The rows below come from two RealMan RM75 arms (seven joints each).
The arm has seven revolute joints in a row. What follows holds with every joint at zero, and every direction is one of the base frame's. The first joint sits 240.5 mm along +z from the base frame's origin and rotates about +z. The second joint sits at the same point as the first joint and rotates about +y. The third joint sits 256 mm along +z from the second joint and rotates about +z. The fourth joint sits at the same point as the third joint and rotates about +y. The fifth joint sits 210 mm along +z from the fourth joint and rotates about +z. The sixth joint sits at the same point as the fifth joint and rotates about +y. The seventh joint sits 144 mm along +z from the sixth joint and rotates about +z. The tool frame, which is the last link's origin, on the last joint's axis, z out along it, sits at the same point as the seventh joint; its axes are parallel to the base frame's.
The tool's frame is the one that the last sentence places.
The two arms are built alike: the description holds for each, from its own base.
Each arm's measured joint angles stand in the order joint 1, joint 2, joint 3, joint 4, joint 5, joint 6, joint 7.
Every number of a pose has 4 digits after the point.
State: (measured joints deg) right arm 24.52 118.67 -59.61 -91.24 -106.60 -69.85 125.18; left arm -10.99 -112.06 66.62 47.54 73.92 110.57 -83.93
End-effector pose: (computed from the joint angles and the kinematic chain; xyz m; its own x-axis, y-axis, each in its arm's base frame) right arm 0.1190 0.3732 0.1194 0.7768 -0.1652 -0.6077 -0.5113 -0.7287 -0.4555; left arm -0.2480 0.2341 0.0566 0.5826 0.2894 0.7595 0.2882 -0.9473 0.1399
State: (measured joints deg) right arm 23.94 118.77 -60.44 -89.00 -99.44 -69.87 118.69; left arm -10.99 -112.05 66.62 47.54 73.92 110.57 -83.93
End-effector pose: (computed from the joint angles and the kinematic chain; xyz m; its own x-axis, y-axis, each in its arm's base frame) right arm 0.1135 0.3690 0.1148 0.7608 -0.0956 -0.6419 -0.4597 -0.7776 -0.4290; left arm -0.2480 0.2341 0.0567 0.5827 0.2894 0.7594 0.2883 -0.9473 0.1398
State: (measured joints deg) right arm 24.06 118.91 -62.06 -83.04 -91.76 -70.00 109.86; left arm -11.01 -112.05 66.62 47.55 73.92 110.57 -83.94
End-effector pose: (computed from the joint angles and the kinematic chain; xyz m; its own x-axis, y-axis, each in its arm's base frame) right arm 0.1151 0.3693 0.1003 0.7332 -0.0451 -0.6785 -0.4117 -0.8236 -0.3902; left arm -0.2479 0.2342 0.0567 0.5829 0.2892 0.7594 0.2879 -0.9474 0.1399
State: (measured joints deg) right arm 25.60 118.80 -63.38 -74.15 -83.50 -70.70 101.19; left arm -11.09 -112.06 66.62 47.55 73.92 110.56 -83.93
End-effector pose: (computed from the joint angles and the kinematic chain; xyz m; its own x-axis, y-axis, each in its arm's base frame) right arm 0.1193 0.3741 0.0836 0.6786 -0.0246 -0.7341 -0.3904 -0.8587 -0.3321; left arm -0.2476 0.2345 0.0566 0.5832 0.2883 0.7595 0.2866 -0.9478 0.1397
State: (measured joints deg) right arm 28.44 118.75 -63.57 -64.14 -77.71 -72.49 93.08; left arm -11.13 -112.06 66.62 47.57 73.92 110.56 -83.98
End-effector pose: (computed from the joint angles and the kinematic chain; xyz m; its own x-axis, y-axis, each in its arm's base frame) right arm 0.1257 0.3811 0.0655 0.6343 -0.0197 -0.7728 -0.3756 -0.8816 -0.2859; left arm -0.2474 0.2347 0.0566 0.5833 0.2884 0.7593 0.2862 -0.9479 0.1402
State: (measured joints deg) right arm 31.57 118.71 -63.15 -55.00 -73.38 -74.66 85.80; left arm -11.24 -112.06 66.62 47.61 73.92 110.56 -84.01
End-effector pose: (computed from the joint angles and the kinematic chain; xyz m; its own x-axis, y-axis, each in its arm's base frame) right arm 0.1295 0.3868 0.0502 0.5975 -0.0082 -0.8019 -0.3587 -0.8971 -0.2580; left arm -0.2468 0.2352 0.0567 0.5841 0.2872 0.7592 0.2841 -0.9485 0.1403
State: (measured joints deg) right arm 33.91 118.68 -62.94 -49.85 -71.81 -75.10 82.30; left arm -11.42 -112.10 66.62 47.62 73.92 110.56 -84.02
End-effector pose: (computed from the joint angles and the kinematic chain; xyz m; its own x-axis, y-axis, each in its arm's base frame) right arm 0.1293 0.3921 0.0404 0.5849 -0.0078 -0.8110 -0.3550 -0.9015 -0.2474; left arm -0.2459 0.2360 0.0565 0.5845 0.2855 0.7595 0.2810 -0.9493 0.1406
